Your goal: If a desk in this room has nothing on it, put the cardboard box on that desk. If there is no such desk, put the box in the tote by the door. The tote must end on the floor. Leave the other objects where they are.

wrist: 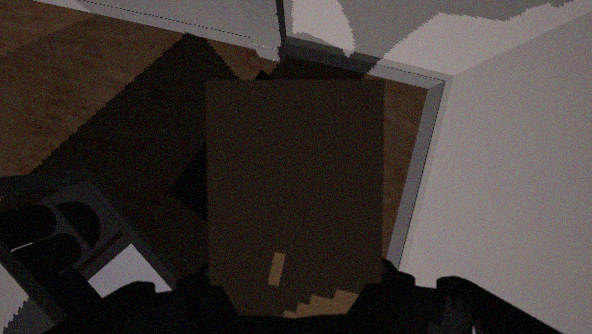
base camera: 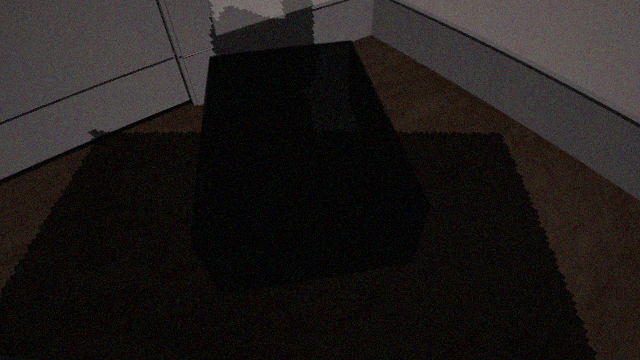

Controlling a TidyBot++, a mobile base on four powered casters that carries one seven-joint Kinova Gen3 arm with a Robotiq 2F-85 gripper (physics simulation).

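Frame: origin at the arm's base, x back, y up, z left, level; metres.
Seen in the pictures: gripper, between the fingertips: [wrist: 297,269].
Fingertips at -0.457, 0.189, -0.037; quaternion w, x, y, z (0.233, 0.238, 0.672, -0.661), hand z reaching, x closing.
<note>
Offsets run from my fingertips to a thing's top centre, as dx, dy, dz.
The brown cardboard box @(-0.024, +0.051, +0.029) [wrist: 295,185] fills the middle of the wrist view. My gripper [wrist: 297,269] is shut on it, with a dark finger on each side of its near end. The black tote @(+0.040, -0.486, +0.078) [base camera: 300,175] [wrist: 194,187] stands on the floor in front of the base; its inside is too dark to make out. In the wrist view the held box hides most of the tote, and a dark corner shows at its left. The gripper and the box do not show in the base view. No desk shows.
A pale wall [base camera: 560,45] [wrist: 510,190] with a grey skirting board runs along the right. A light door-like panel [base camera: 80,50] stands at the left. Part of my base [wrist: 107,200], a dark frame with round openings, shows lower left in the wrist view. Dark shadow covers much of the wooden floor.
</note>
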